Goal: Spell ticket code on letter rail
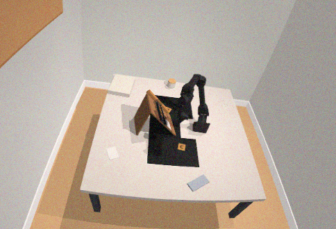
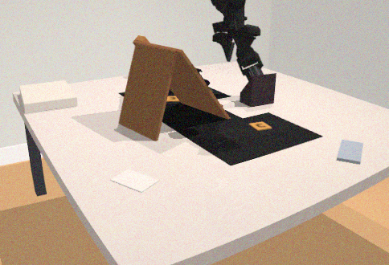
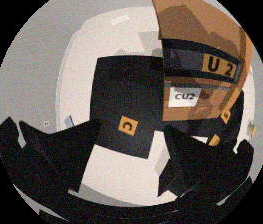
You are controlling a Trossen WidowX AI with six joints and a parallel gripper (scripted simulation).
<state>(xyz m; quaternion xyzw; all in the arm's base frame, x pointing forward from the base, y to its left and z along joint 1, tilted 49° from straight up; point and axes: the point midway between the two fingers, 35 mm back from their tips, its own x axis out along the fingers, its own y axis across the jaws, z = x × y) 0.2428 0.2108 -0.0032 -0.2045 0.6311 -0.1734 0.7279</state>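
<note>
Now: gripper tip 22 cm above the letter tile marked c, 7 cm past it and 6 cm to the right of it. Round my gripper tip: black mat (22 cm below, 15 cm to the right, 4 cm behind); white ticket (13 cm below, 9 cm to the right, 5 cm ahead); blue-grey card (37 cm to the left, 22 cm below, 18 cm behind).
</note>
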